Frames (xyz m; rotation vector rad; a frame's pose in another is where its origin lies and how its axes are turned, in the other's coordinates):
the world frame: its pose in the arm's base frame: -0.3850 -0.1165 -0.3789 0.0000 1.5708 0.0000
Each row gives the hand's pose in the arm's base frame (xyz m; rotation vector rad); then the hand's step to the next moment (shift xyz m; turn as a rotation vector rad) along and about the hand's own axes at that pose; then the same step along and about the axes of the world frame.
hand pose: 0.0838 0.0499 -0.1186 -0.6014 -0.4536 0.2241
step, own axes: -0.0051 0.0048 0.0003 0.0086 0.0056 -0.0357
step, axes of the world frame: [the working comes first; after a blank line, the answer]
step, axes of the arm's base frame: -0.0050 0.0023 -0.0044 0.0240 -0.0103 -0.0264

0.0044 0.0023 -0.0050 0.0264 -0.0103 0.0240
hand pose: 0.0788 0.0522 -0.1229 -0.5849 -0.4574 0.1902
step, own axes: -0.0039 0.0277 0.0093 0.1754 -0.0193 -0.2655
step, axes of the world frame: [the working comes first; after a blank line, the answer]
step, axes of the arm's base frame: -0.0090 0.0261 -0.0104 0.2797 -0.0928 -0.1215

0.0104 0.0261 -0.0090 0.1215 -0.0928 0.2797
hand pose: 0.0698 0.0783 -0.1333 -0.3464 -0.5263 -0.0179
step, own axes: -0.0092 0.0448 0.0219 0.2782 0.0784 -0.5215
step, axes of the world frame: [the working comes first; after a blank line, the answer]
step, axes of the arm's base frame: -0.0140 0.0487 -0.0012 0.5042 -0.0776 -0.3087

0.0012 0.0487 -0.0140 0.3087 -0.0776 0.5042
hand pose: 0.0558 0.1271 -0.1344 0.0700 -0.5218 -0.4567
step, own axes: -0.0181 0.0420 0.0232 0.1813 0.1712 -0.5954
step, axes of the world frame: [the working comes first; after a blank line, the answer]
step, axes of the arm's base frame: -0.0085 0.0468 0.0192 0.5037 0.0445 -0.4012

-0.0192 0.0468 -0.0085 0.4012 0.0445 0.5037
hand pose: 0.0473 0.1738 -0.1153 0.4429 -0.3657 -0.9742
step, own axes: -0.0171 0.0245 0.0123 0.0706 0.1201 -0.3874
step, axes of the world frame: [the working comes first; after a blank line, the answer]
step, axes of the arm's base frame: 0.0025 0.0241 0.0214 0.3095 0.0735 -0.2613

-0.0214 0.0241 0.0025 0.2613 0.0735 0.3095
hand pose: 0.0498 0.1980 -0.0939 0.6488 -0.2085 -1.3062
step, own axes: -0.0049 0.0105 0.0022 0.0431 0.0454 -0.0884
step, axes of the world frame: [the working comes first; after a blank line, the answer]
step, axes of the arm's base frame: 0.0063 0.0051 0.0086 0.0929 -0.0065 -0.0554

-0.0086 0.0051 0.0063 0.0554 -0.0065 0.0929
